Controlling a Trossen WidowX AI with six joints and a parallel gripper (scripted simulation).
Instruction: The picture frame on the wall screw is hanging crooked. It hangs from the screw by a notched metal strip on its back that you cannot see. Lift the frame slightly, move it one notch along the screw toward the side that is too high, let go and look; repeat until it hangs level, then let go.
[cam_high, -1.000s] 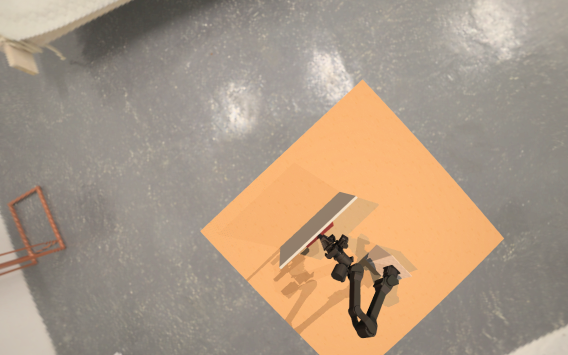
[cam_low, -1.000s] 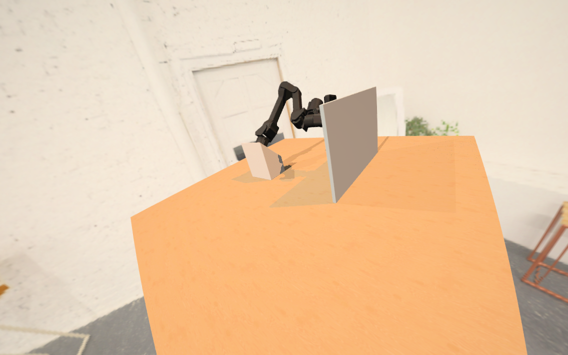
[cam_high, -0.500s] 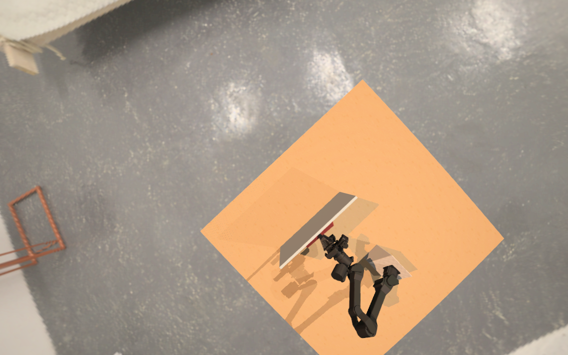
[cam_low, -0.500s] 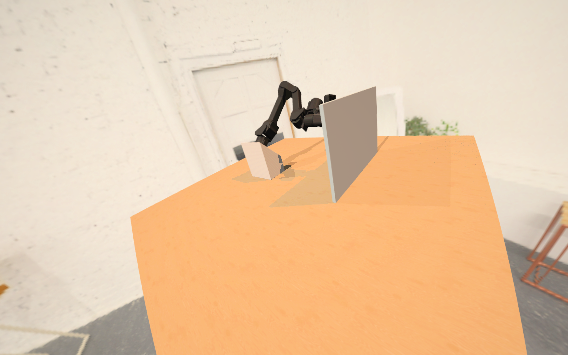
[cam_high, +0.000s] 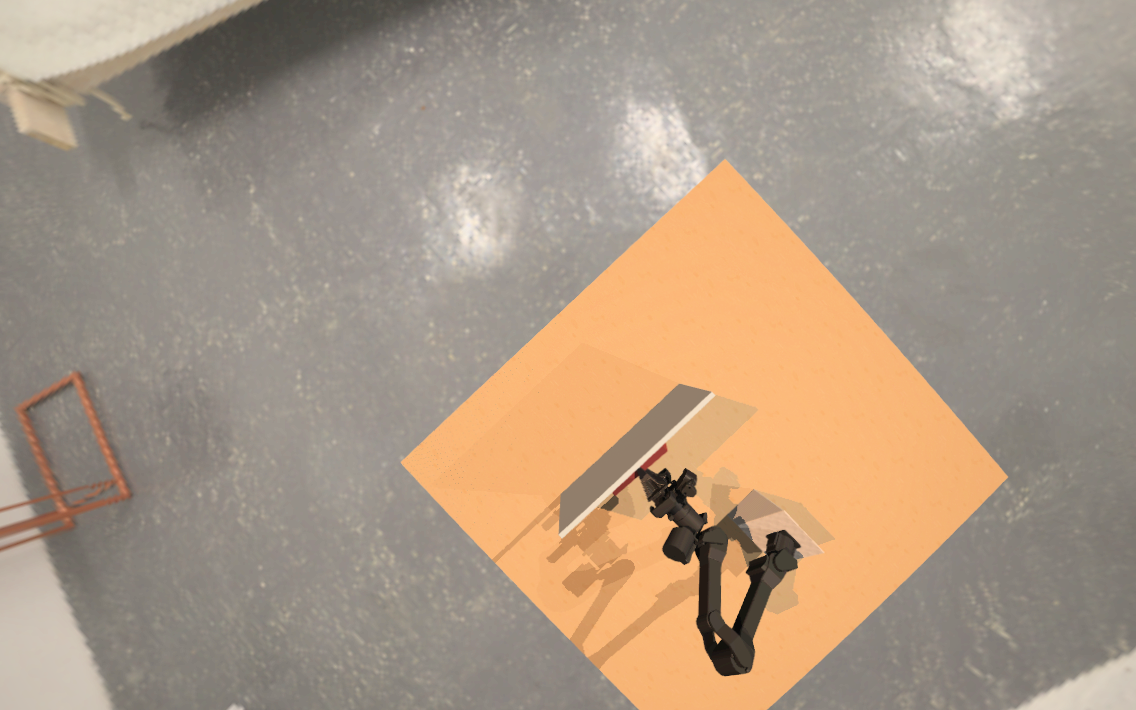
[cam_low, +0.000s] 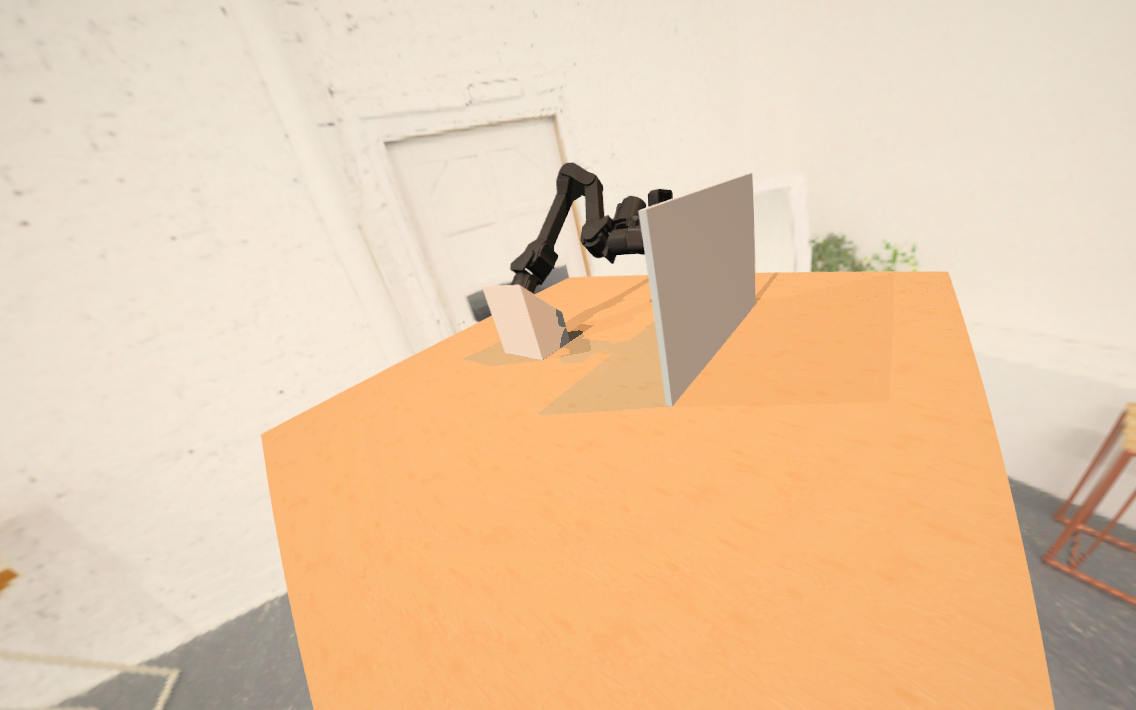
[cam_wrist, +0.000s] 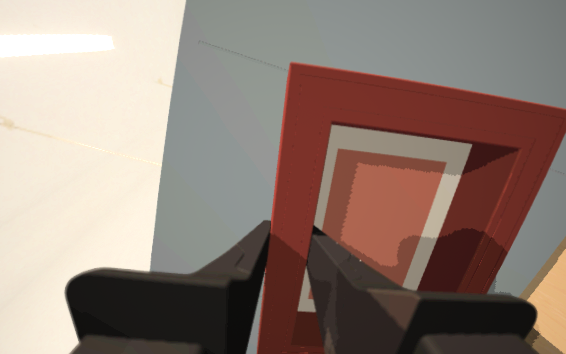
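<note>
Right now my gripper tip is 5 cm above the dark red picture frame and 1 cm to the left of it. From my gripper tip the other things lie so: grey wall panel: 7 cm below, 2 cm ahead, 1 cm to the right.
</note>
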